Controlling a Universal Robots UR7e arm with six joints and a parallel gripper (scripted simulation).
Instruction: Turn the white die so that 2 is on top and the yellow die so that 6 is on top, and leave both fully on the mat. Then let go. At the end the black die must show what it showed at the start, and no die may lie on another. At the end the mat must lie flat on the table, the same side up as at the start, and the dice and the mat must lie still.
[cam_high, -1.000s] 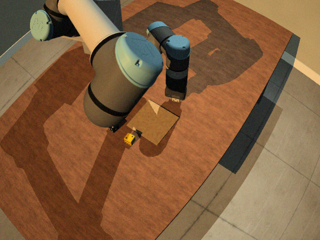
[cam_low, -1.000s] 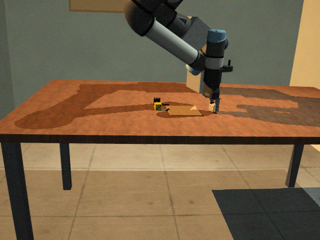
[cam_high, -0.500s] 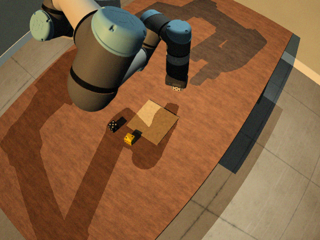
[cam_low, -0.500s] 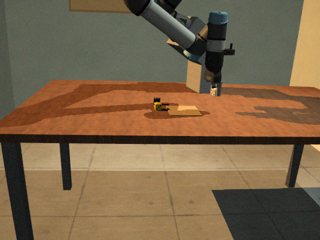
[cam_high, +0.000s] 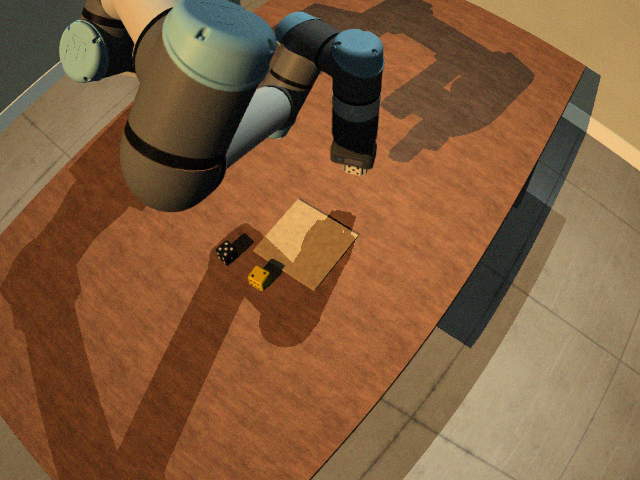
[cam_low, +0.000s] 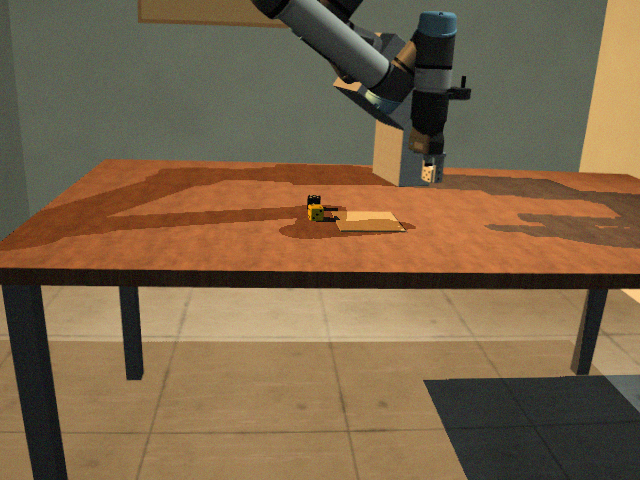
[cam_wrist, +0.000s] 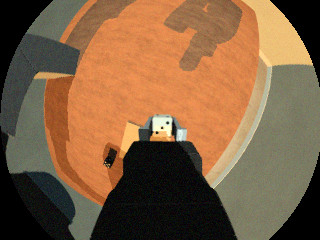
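The tan mat is 13 cm to the right of my hand, 12 cm below it and 2 cm behind it. From my hand the other things lie so: white die right at my hand; then yellow die 24 cm to the right, 10 cm below, 4 cm behind; then black die 24 cm to the right, 13 cm behind, 10 cm below.
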